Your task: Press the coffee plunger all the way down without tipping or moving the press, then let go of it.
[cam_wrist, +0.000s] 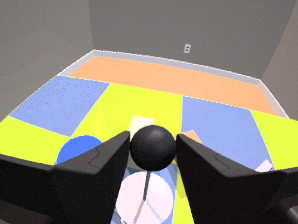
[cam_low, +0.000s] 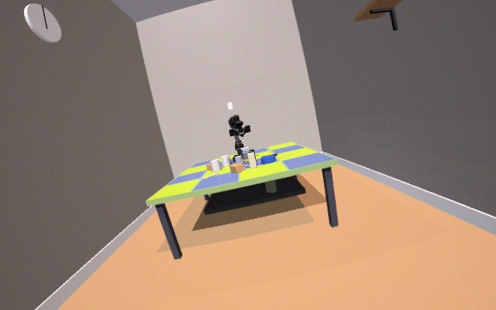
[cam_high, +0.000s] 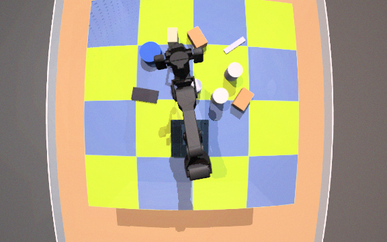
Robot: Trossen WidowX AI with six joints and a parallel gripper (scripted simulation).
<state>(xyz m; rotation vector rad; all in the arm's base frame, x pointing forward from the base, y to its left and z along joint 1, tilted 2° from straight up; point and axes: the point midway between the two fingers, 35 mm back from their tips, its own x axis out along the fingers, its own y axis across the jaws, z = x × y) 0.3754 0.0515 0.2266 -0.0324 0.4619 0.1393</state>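
Now: gripper tip 13 cm above the coffee press, 1 cm to the right of it and 1 cm past it. The rest, counted from my gripper tip: dark flat slab (26 cm below, 21 cm to the left, 16 cm behind); then blue cylinder (24 cm below, 16 cm to the left, 7 cm ahead); then white strip (32 cm to the right, 26 cm below, 12 cm ahead).
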